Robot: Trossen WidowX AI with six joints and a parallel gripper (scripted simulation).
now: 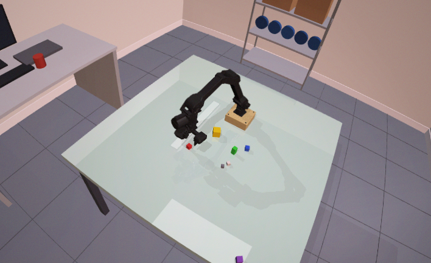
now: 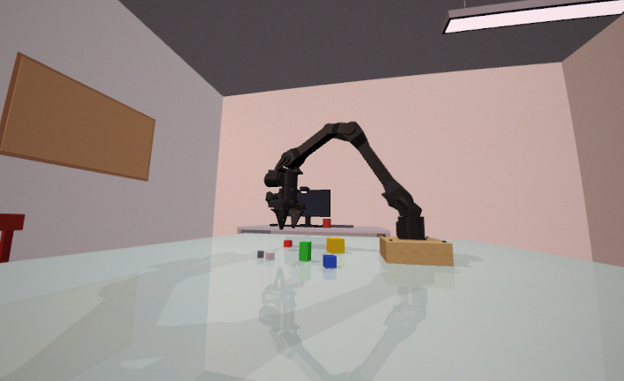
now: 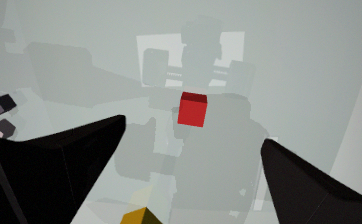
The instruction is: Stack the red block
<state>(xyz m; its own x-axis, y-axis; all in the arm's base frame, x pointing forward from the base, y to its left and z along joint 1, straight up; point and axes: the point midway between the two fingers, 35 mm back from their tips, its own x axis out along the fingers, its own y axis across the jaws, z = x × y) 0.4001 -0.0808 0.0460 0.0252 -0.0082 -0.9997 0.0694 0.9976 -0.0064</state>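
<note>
Now: the red block 5 cm below my gripper tip. From my gripper tip the other things lie so: yellow block: 19 cm behind, 6 cm to the left, 4 cm below; then blue block: 26 cm to the left, 21 cm behind, 5 cm below; then purple cube: 55 cm to the left, 34 cm ahead, 5 cm below.
</note>
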